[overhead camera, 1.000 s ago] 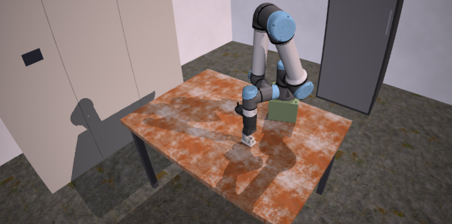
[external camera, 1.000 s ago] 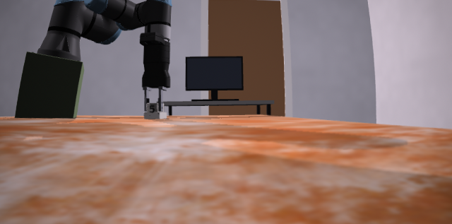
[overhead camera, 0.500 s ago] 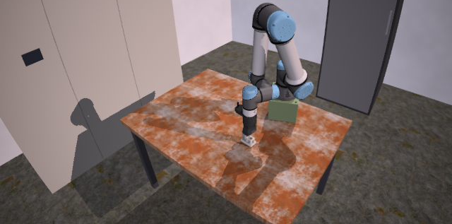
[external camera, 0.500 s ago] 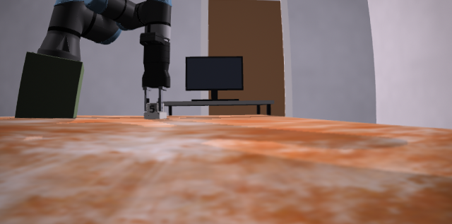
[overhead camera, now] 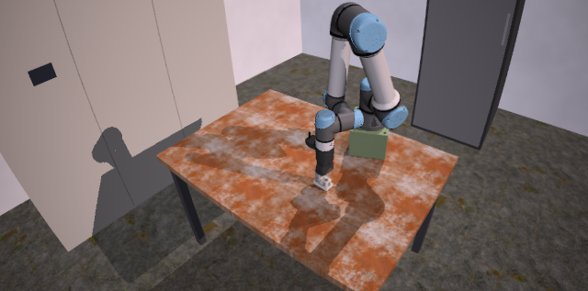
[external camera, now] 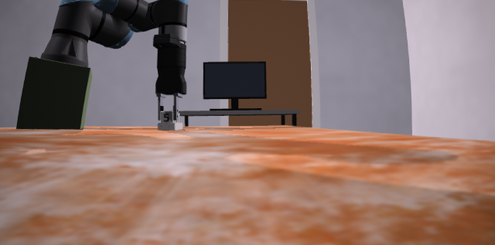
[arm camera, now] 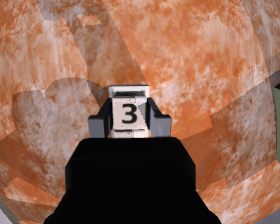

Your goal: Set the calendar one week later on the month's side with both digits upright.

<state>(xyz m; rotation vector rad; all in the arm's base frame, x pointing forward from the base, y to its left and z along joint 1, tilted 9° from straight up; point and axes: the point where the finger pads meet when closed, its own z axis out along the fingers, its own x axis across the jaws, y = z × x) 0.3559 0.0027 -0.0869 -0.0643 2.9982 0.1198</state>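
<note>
Right now my hand is 30 mm above the white tray and 20 mm to the right of it.
</note>
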